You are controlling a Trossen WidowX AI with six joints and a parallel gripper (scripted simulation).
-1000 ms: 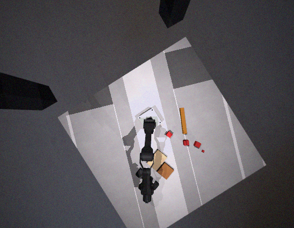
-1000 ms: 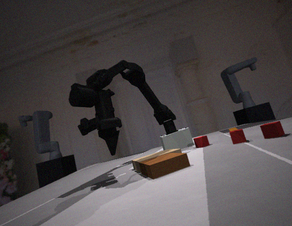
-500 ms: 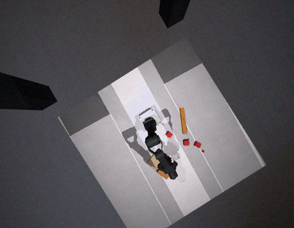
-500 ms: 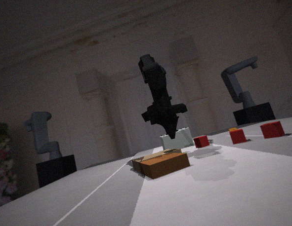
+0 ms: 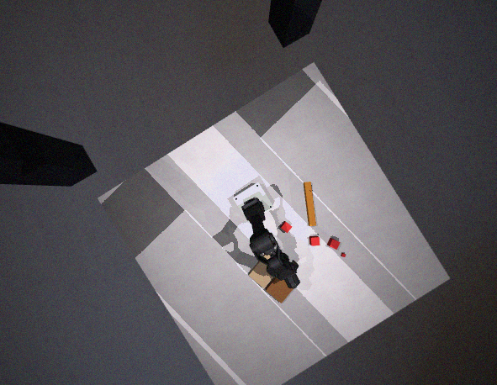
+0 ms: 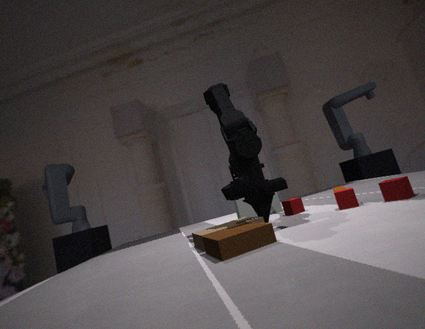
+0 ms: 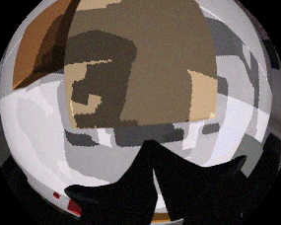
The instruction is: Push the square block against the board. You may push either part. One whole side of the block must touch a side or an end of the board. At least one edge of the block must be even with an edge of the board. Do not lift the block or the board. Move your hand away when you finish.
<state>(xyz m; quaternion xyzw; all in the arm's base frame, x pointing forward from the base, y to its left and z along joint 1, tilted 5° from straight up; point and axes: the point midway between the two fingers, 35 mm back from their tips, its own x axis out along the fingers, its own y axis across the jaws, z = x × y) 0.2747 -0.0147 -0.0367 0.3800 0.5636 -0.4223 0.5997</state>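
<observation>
Right now the board is 4 cm ahead of my gripper tip, 10 cm to the right of it and 1 cm above it. Also, from my gripper tip: long orange bar (14 cm behind, 26 cm to the left, 1 cm above); then tiny red piece (17 cm ahead, 28 cm to the left); then brown square block (15 cm ahead, 8 cm to the right, 1 cm above).
</observation>
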